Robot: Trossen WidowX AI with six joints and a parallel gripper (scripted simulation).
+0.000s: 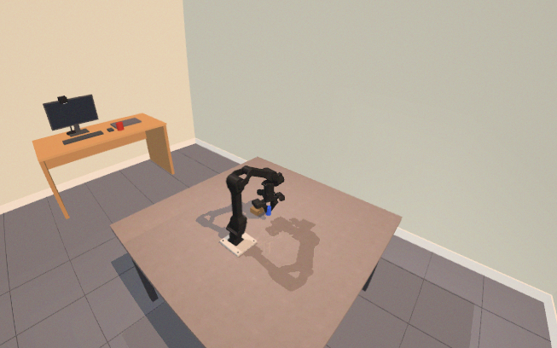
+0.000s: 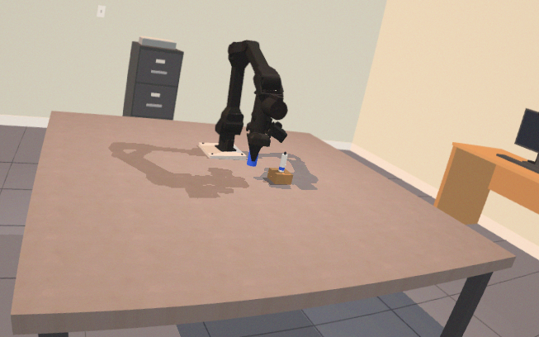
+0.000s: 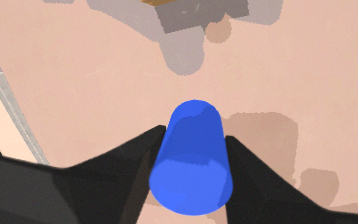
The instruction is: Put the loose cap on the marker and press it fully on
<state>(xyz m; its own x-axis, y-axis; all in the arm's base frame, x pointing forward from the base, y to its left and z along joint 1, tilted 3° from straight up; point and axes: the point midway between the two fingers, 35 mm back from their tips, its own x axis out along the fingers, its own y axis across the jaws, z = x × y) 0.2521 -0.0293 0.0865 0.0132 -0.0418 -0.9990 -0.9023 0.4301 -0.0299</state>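
Right now my gripper tip is 20 mm short of the holder block, 100 mm to the right of it and 50 mm above it. Round my gripper tip: blue cap 10 mm above.
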